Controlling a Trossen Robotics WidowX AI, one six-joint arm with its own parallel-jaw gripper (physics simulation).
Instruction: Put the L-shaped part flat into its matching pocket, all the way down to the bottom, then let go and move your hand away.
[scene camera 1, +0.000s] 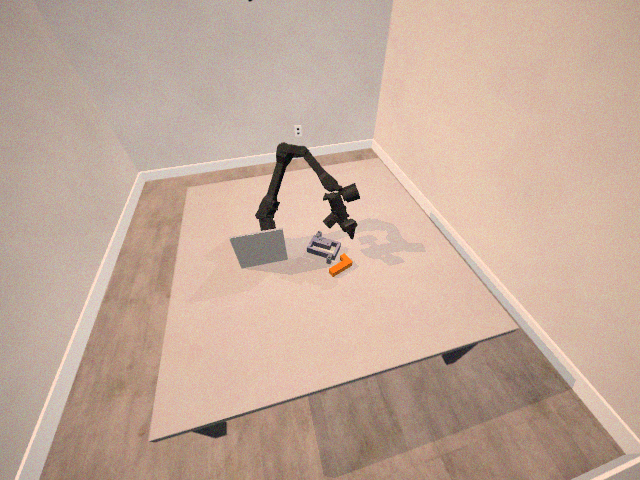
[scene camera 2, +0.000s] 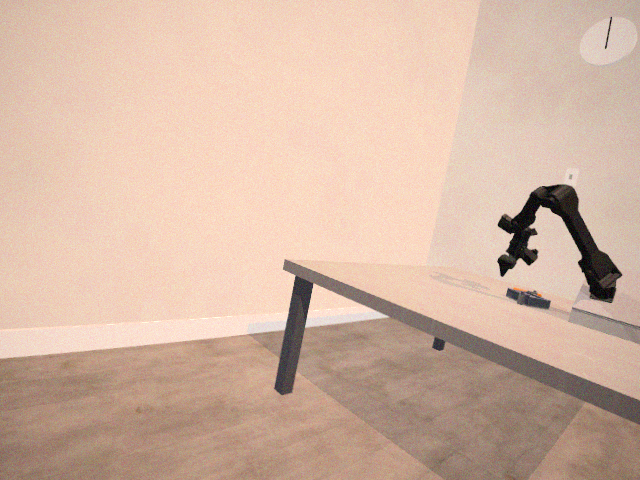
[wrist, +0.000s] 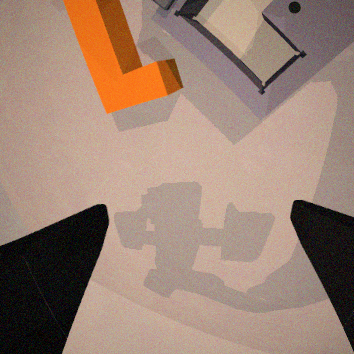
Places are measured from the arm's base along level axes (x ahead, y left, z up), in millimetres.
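Where they show: gripper, fingertip midpoint: (scene camera 1: 348, 235) (scene camera 2: 505, 272) (wrist: 201, 212); arm's base, link origin: (scene camera 1: 268, 231) (scene camera 2: 602, 293).
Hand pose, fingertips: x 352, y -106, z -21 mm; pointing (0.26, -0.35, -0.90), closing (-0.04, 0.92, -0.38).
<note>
Each offset is from my fingertips to the centre of the thing. "spot": to the spot under its first point. Level surfaces: height alone.
The orange L-shaped part {dx -75, dy -94, dz -80 mm} (scene camera 1: 341, 265) (scene camera 2: 532, 292) (wrist: 100, 55) lies on the table beside the purple-grey pocket block {dx -111, dy +23, dz -70 mm} (scene camera 1: 321, 253) (scene camera 2: 540, 301) (wrist: 322, 32), outside its pocket. In the wrist view the part is at the upper left, its short leg pointing right towards the block, and its upper end is cut off. The pocket {spot: dx -64, dy +19, dz -89 mm} (wrist: 275, 55) shows a pale floor with no part in it; the block is cropped at the upper right. My gripper (scene camera 1: 353, 236) (scene camera 2: 503, 273) (wrist: 201, 212) is open and empty, above the table, with the part and block ahead of the fingertips in the wrist view.
Small grey posts (scene camera 1: 329, 258) (scene camera 1: 318, 234) stand at two sides of the block. A grey panel (scene camera 1: 258, 249) stands by the arm's base, left of the block in scene camera 1. The table {dz -94 mm} (scene camera 1: 258, 335) (scene camera 2: 387, 281) carries the arm's shadow.
</note>
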